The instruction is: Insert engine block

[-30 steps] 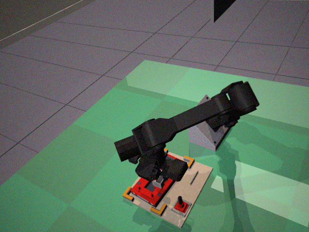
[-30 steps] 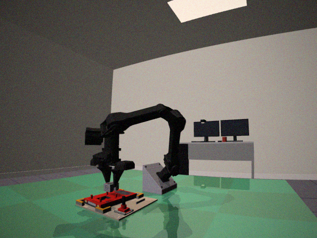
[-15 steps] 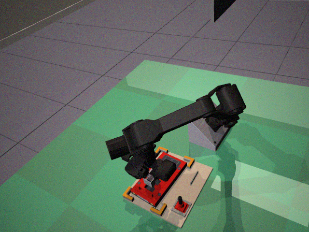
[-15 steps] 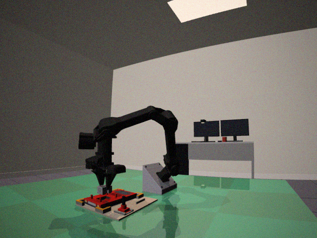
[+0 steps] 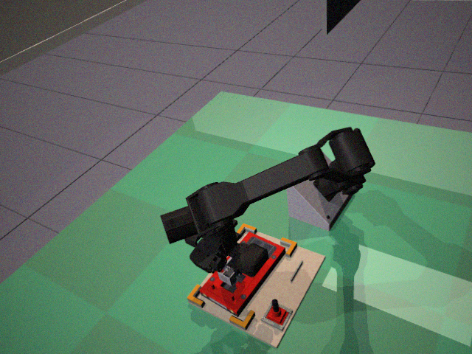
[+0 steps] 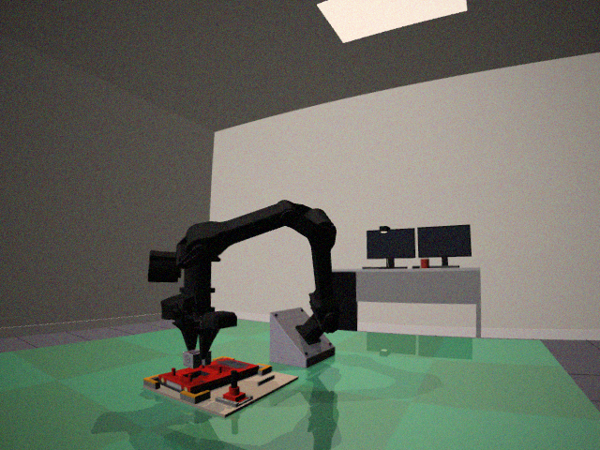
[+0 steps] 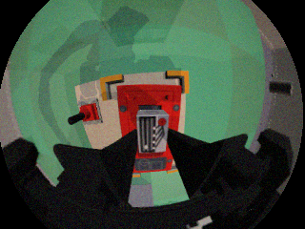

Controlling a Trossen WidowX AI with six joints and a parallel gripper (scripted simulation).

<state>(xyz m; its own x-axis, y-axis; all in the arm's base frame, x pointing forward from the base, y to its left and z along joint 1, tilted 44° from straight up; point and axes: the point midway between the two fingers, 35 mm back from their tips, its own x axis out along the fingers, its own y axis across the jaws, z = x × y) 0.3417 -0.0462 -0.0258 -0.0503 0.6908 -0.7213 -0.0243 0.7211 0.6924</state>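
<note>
My gripper tip is now 10 mm above the grey engine block.
</note>
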